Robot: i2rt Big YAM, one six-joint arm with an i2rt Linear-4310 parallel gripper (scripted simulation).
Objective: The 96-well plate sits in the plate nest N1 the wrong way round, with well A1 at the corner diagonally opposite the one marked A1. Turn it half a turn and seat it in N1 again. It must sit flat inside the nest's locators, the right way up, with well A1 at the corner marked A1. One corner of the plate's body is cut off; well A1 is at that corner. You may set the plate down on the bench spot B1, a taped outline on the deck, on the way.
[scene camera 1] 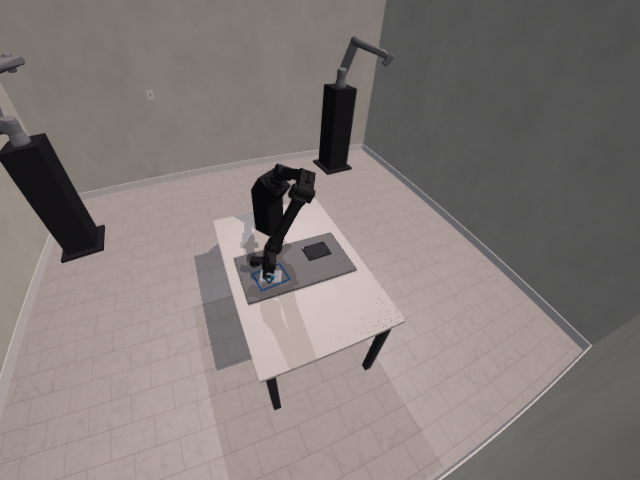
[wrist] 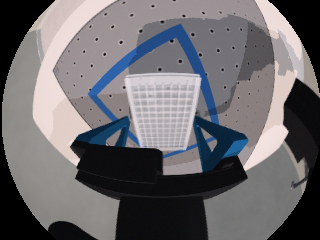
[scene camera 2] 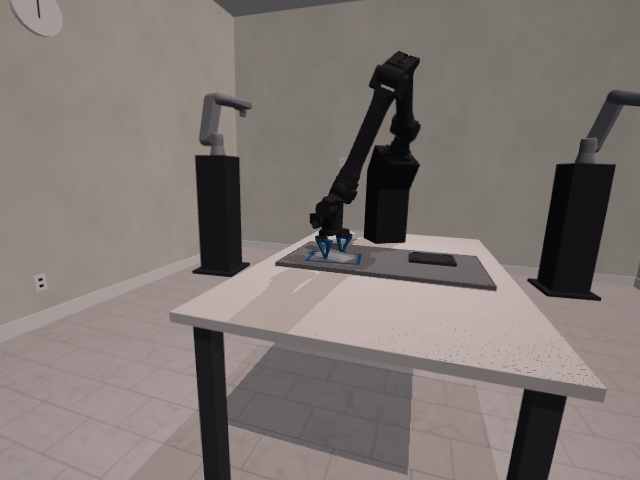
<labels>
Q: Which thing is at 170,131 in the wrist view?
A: A 96-well plate.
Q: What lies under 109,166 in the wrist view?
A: The gripper.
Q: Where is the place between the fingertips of the gripper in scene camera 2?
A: At 333,255
</labels>
